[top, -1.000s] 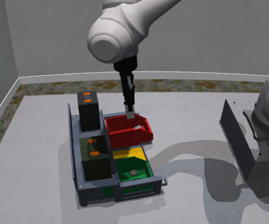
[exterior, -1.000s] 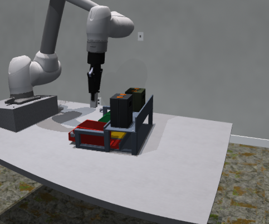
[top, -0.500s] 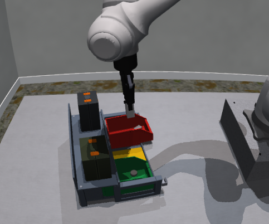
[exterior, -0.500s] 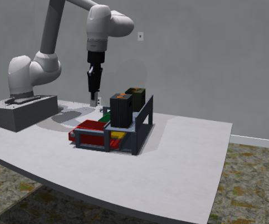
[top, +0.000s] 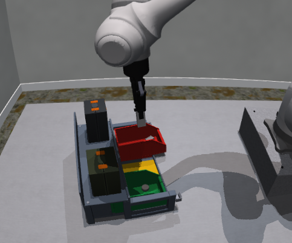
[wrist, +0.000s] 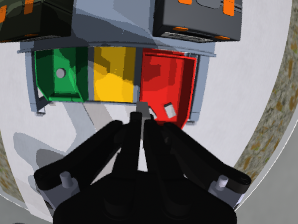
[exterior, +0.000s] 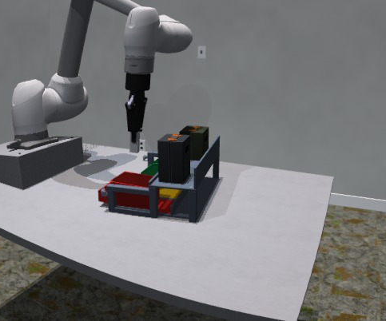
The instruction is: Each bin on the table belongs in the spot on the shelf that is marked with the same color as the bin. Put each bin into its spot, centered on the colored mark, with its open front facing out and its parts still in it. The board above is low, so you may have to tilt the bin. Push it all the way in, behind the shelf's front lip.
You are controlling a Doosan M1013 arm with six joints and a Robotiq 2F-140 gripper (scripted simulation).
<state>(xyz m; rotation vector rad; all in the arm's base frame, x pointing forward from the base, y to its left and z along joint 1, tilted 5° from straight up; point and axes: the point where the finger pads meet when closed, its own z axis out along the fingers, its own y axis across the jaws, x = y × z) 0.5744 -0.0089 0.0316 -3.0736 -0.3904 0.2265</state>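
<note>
Right now my hand is 10 mm short of the red bin, 50 mm to the left of it and 140 mm above it. From my hand the other things lie so: green bin 190 mm to the left, 150 mm below.
</note>
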